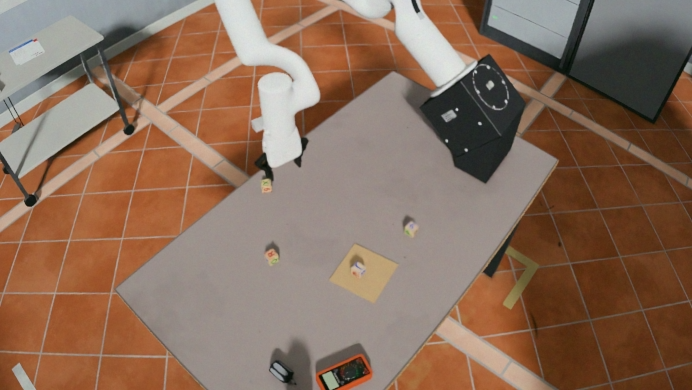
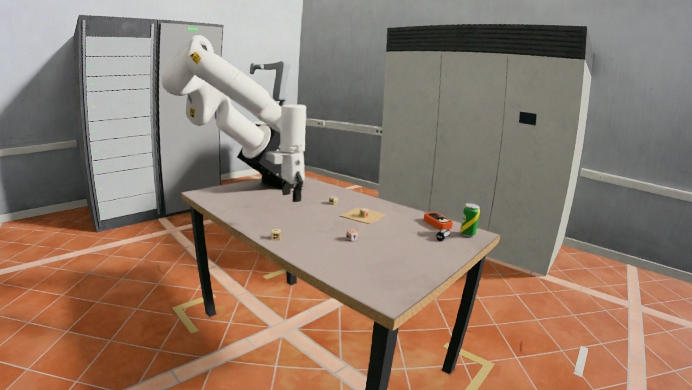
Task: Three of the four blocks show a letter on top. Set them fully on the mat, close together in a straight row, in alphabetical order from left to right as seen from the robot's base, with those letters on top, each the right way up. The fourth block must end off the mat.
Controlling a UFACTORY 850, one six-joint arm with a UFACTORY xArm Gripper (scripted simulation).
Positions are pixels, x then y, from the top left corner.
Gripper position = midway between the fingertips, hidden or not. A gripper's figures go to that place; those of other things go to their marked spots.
Labels:
My gripper (image 1: 284, 171) is 1.43 m from the lens. A tan mat (image 1: 379, 270): 1.37 m from the lens.

